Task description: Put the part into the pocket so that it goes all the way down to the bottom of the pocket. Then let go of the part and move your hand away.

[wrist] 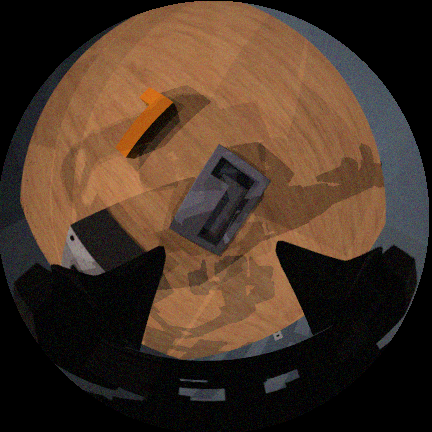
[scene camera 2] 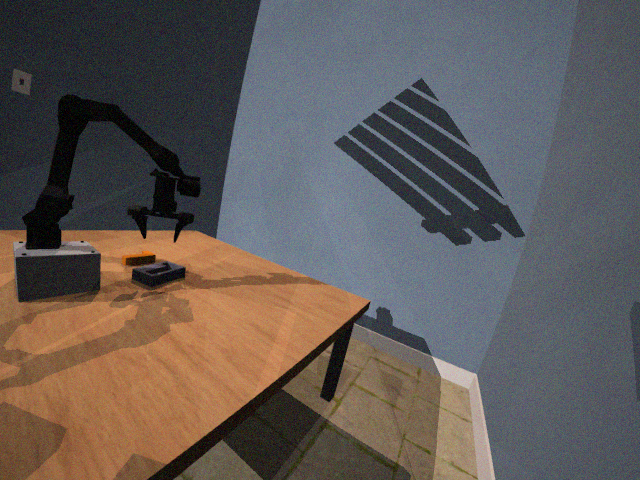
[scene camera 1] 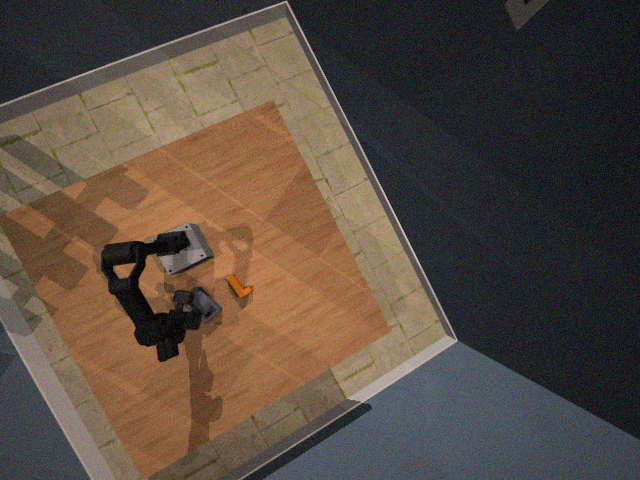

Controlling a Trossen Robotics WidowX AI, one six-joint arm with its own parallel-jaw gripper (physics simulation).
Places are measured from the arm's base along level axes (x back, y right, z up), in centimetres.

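Pixels of known places: gripper, between the fingertips: (wrist: 221,249) (scene camera 2: 159,240) (scene camera 1: 188,310); arm's base, origin of its link: (scene camera 2: 42,246) (scene camera 1: 179,240).
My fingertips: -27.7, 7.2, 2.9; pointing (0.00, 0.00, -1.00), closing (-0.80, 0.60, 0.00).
Observation:
Ahead of a thing's pixels: the offset from my fingertips to its middle, as dx, dy, dz. Level surfaces: height alone.
The orange L-shaped part @(+0.3, -19.3, -11.9) (scene camera 1: 236,285) (scene camera 2: 138,259) (wrist: 145,122) lies flat on the table, apart from the pocket block. The dark blue-grey block @(-1.2, -0.8, -11.6) (scene camera 1: 202,298) (scene camera 2: 149,280) (wrist: 192,202) lies on the table with its L-shaped pocket facing up. The pocket shows empty in the wrist view. My gripper (scene camera 1: 187,308) (scene camera 2: 160,239) (wrist: 221,249) is open and empty, pointing down above the block, with a wide gap under its fingertips. In the wrist view the part is beyond the block, at the upper left. In scene view 1 the arm hides a little around the block.
The grey robot base box (scene camera 1: 193,253) (scene camera 2: 56,273) (wrist: 107,240) stands on the wooden table @(dz -13.4) (scene camera 1: 310,289) (scene camera 2: 232,351) (wrist: 215,45) near the block and the part. Shadows of the arm fall across the table. In scene view 2 a table edge and corner show at the right.

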